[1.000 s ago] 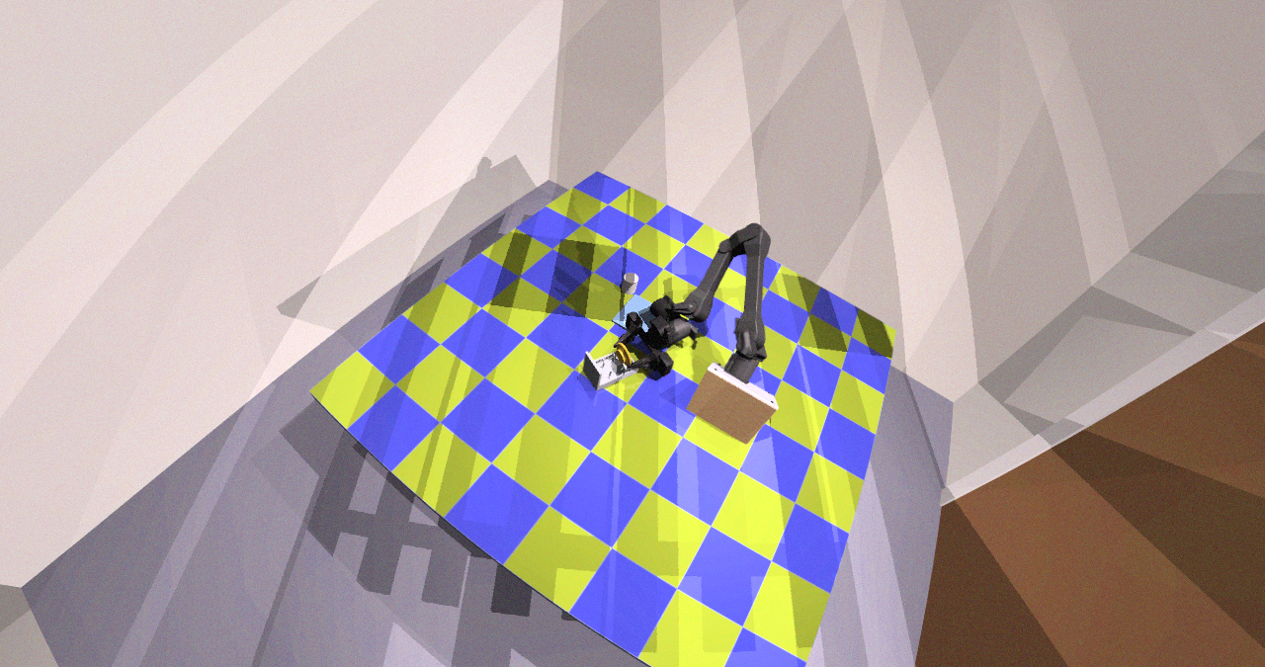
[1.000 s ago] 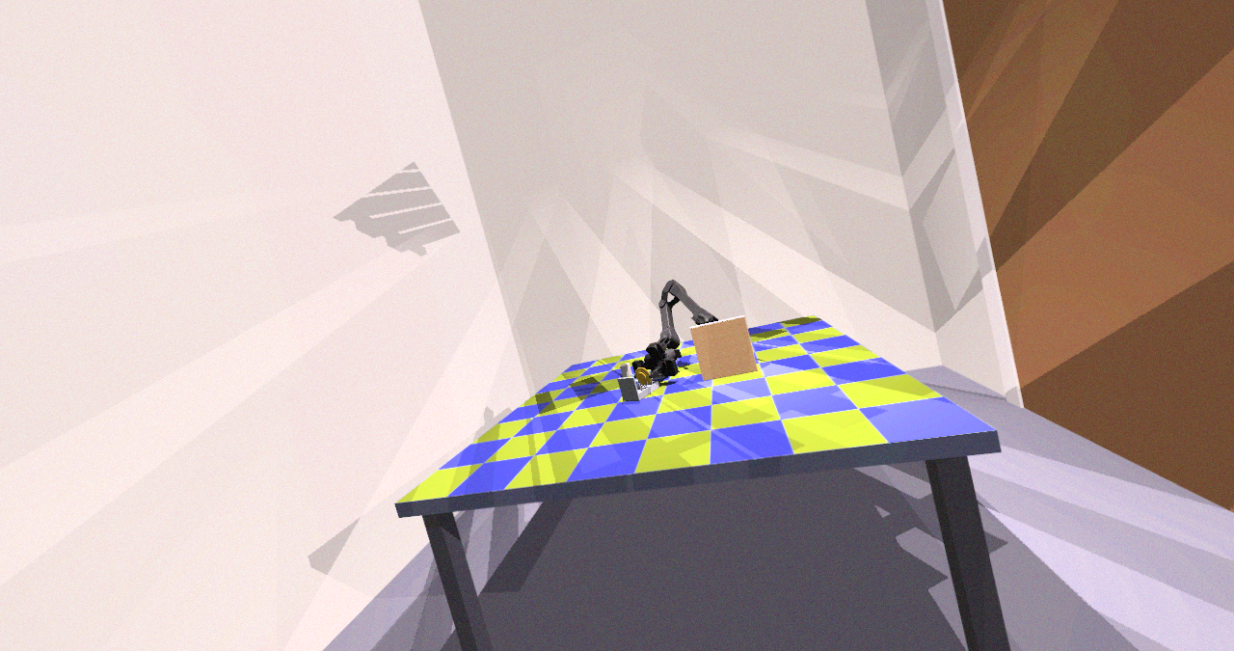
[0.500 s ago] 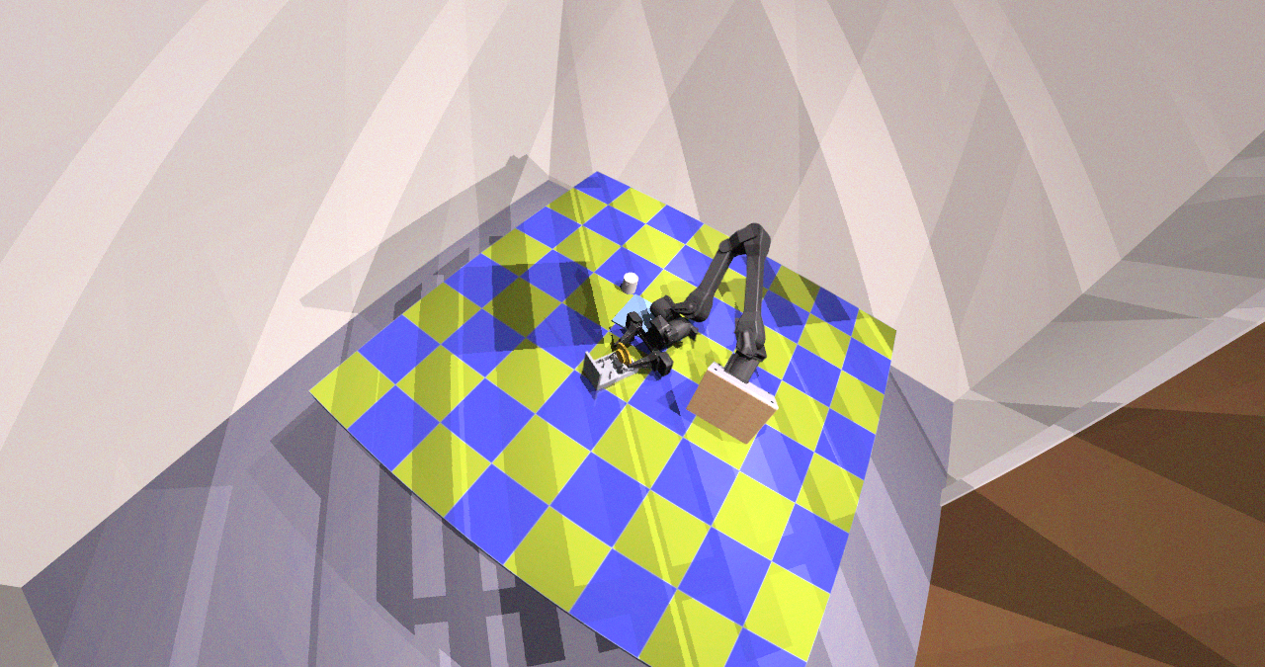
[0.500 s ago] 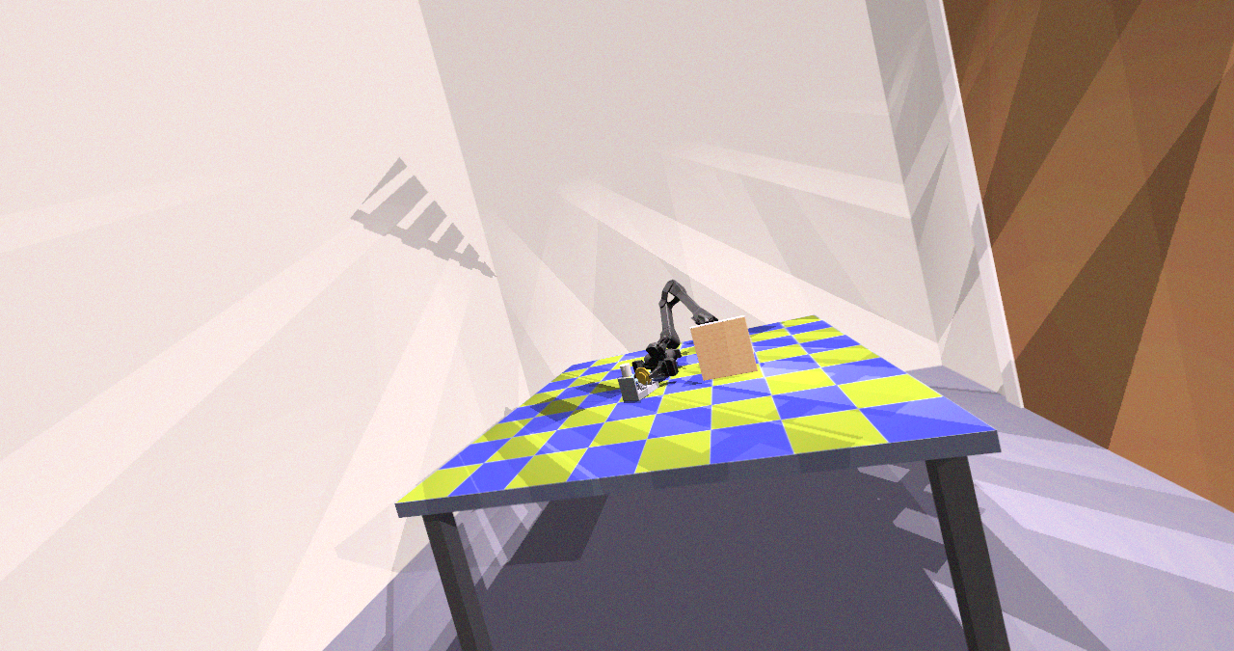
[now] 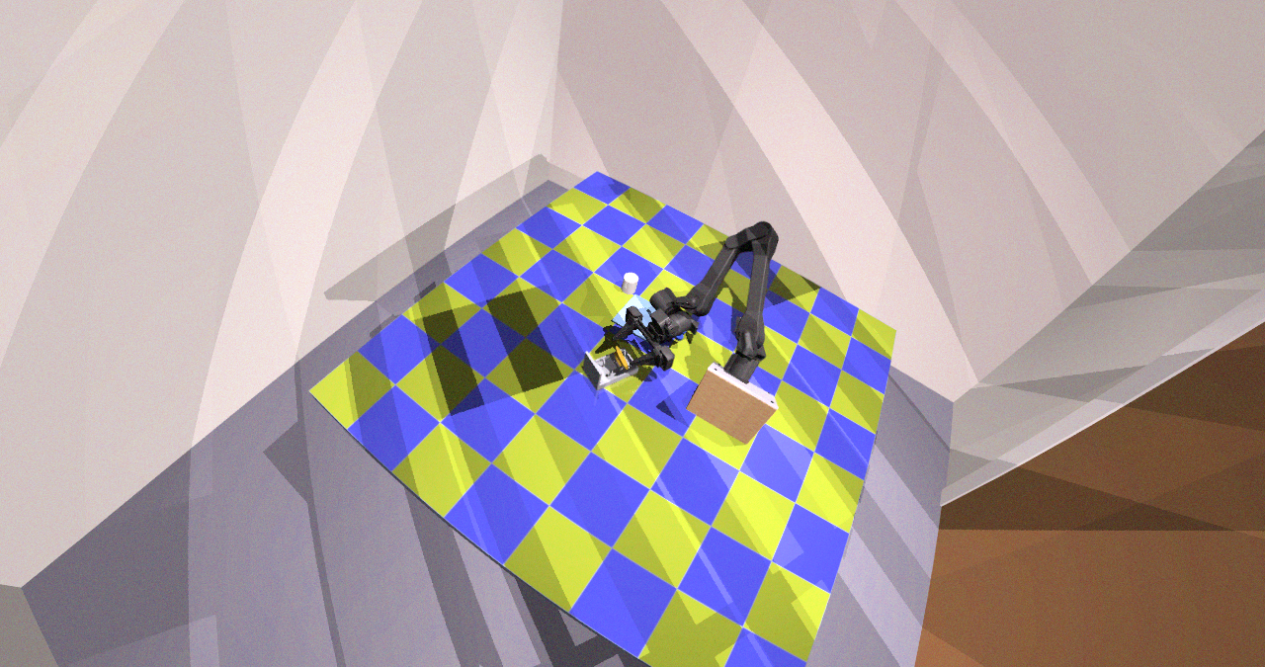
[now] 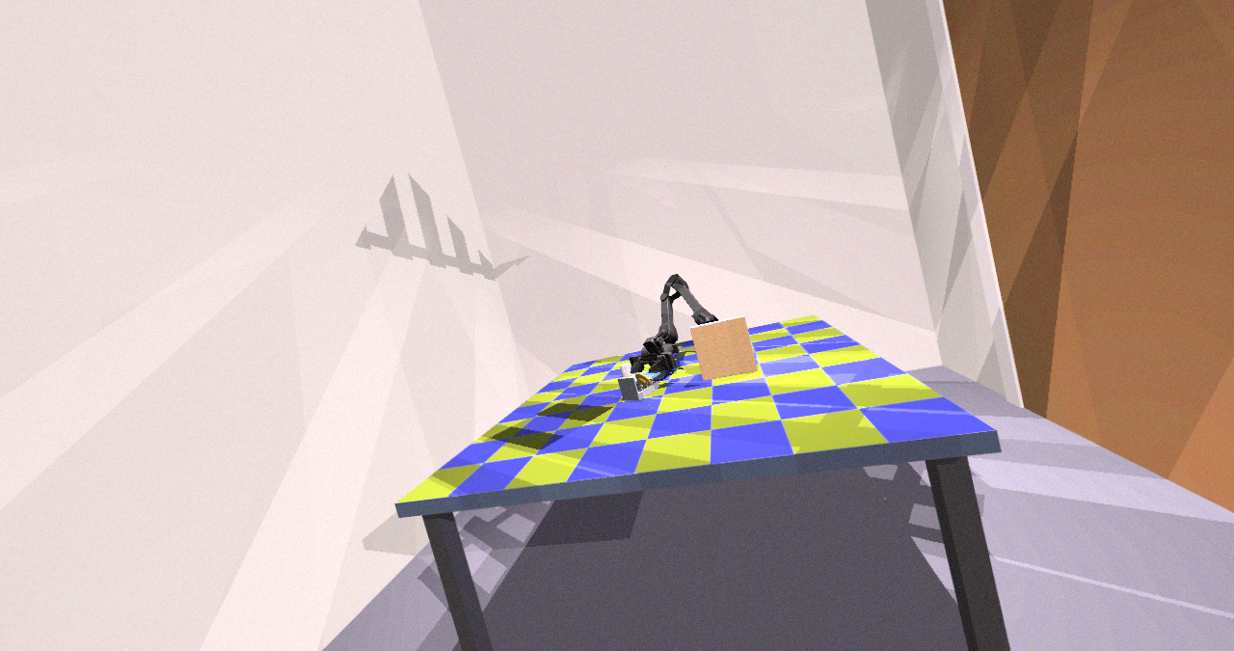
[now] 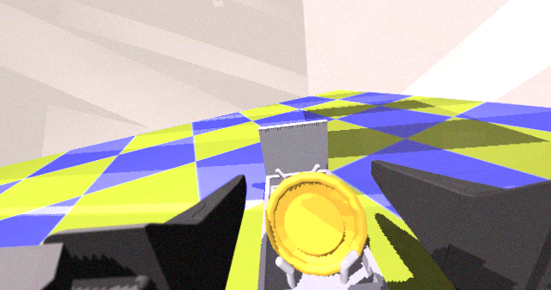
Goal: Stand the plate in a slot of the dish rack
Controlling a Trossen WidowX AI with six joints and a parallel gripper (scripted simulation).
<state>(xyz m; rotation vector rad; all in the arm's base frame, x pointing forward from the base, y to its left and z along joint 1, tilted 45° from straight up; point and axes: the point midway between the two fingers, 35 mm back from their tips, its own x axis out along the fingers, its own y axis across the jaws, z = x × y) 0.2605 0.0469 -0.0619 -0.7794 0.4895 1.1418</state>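
The plate lies 30 mm below my gripper tip and 10 mm to the right of it. From my gripper tip the other things lie so: dish rack: 50 mm below, 20 mm to the left, 10 mm ahead; blue bar: 220 mm to the right, 70 mm below, 70 mm behind.
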